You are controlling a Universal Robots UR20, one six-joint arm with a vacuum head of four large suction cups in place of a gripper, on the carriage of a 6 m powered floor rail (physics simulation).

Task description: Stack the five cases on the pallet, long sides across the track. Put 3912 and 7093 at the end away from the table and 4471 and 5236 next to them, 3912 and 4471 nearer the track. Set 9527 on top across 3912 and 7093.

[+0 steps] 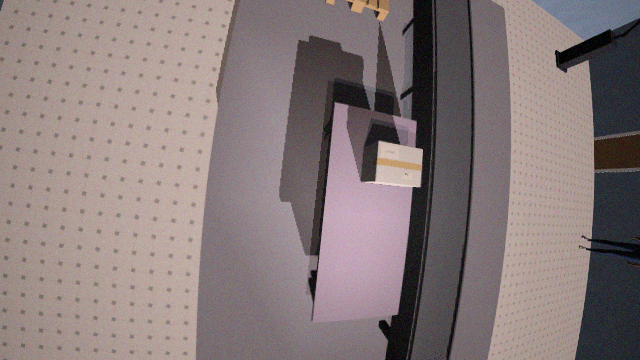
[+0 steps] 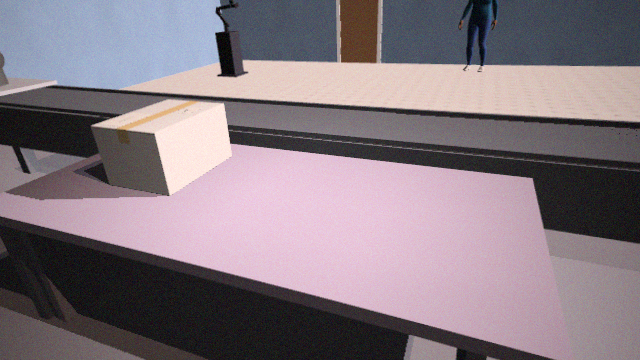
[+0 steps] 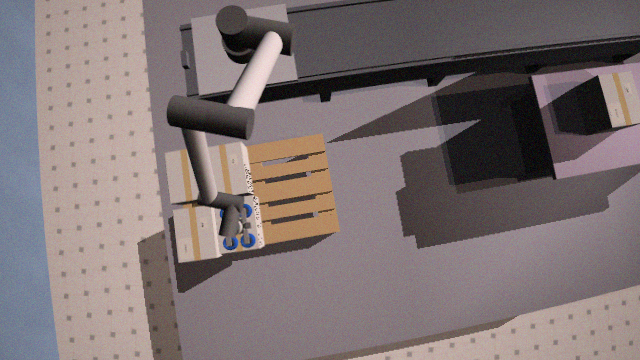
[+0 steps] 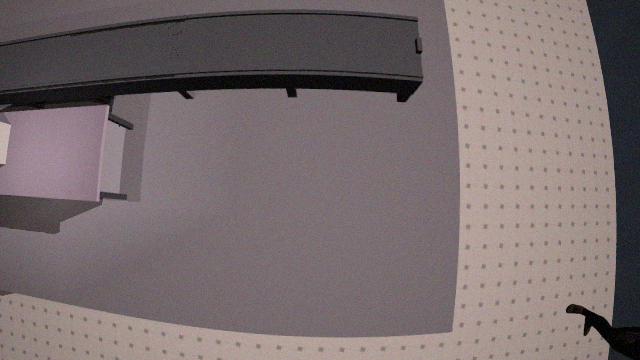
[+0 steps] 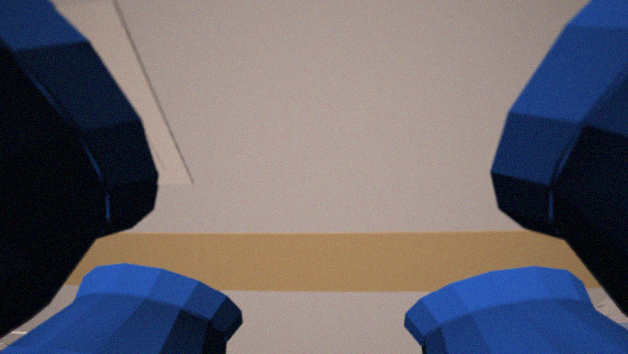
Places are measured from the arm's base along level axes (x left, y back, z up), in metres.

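Where they show: hand, tool point: [image 5: 321, 218]; arm's base, link origin: [image 3: 243, 48].
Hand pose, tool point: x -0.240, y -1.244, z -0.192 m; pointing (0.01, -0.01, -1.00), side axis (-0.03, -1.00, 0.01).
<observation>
Each offset is from my tool point to the top centre of the thing. Level surfaces: height alone.
My suction gripper [image 3: 237, 227] [image 5: 322, 225] has its blue cups on the taped top of a white case @(dy +0.018, dx -0.010, dz +0.025 m) [image 3: 257, 220] [image 5: 325, 125], 5236 by its place. That case is at the pallet's [image 3: 300, 187] [image 1: 382, 10] side away from the track, its top about level with its neighbours. Whether it bears on the boards is hidden. Beside it at the far end is 7093 @(dy +0.001, dx -0.326, dz +0.000 m) [image 3: 207, 232]. Nearer the track are 3912 @(dy +0.437, dx -0.332, dz +0.000 m) [image 3: 175, 172] and 4471 @(dy +0.424, dx -0.040, dz +0.000 m) [image 3: 237, 172], side by side. Another white case [image 1: 397, 172] [image 2: 195, 145] [image 3: 614, 92] [image 4: 3, 145], seemingly 9527, stands on the table. Numbers are unreadable.
The pink table @(dz +0.152 m) [image 1: 365, 250] [image 2: 350, 225] [image 3: 582, 160] [image 4: 55, 160] stands beside the dark floor rail [image 1: 450, 200] [image 3: 375, 45] [image 4: 300, 45]. The arm's carriage [image 3: 207, 65] is at the rail's pallet end. A person [image 2: 481, 30] stands beyond the rail near a black pedestal [image 2: 230, 52].
</observation>
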